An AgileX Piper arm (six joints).
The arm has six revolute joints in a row. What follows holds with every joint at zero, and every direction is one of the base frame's.
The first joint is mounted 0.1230 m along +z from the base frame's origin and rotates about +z.
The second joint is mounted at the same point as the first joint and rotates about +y.
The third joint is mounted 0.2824 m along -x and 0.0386 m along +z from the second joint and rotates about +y.
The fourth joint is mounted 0.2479 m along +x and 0.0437 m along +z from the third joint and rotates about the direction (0.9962, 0, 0.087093).
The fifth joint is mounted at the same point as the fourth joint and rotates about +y.
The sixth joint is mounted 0.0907 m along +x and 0.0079 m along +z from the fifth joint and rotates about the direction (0.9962, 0, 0.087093).
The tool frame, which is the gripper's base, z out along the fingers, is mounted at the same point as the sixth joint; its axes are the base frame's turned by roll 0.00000, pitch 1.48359 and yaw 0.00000 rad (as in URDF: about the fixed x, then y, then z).
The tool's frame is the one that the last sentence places.
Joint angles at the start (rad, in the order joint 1, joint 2, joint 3, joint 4, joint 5, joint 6): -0.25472 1.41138 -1.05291 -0.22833 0.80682 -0.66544
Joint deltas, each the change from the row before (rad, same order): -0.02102 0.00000 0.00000 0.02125 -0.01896 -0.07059; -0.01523 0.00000 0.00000 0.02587 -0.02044 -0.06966; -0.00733 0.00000 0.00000 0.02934 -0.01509 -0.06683; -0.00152 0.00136 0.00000 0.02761 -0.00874 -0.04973; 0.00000 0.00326 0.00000 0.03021 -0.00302 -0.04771; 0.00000 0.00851 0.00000 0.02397 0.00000 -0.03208; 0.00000 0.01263 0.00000 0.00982 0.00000 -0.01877; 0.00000 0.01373 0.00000 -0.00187 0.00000 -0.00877; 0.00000 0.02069 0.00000 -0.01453 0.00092 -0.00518; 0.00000 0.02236 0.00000 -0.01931 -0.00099 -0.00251; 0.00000 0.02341 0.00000 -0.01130 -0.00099 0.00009
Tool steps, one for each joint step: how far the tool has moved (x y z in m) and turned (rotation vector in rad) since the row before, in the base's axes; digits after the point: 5 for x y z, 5 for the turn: -0.00006 -0.00452 0.00051 -0.01428 -0.00399 0.03795; 0.00059 -0.00276 0.00060 -0.01161 -0.00768 0.04114; 0.00094 -0.00042 0.00040 -0.00744 -0.00531 0.04393; 0.00118 0.00103 -0.00021 -0.00002 -0.00276 0.03428; 0.00122 0.00158 -0.00100 0.00493 0.00242 0.03251; 0.00170 0.00101 -0.00259 0.00900 0.00798 0.02065; 0.00205 0.00000 -0.00373 0.00374 0.01293 0.01326; 0.00197 -0.00073 -0.00403 -0.00176 0.01529 0.00813; 0.00259 -0.00174 -0.00612 -0.00915 0.02570 0.00904; 0.00277 -0.00209 -0.00657 -0.01212 0.02627 0.00878; 0.00290 -0.00161 -0.00699 -0.00339 0.02451 0.00405
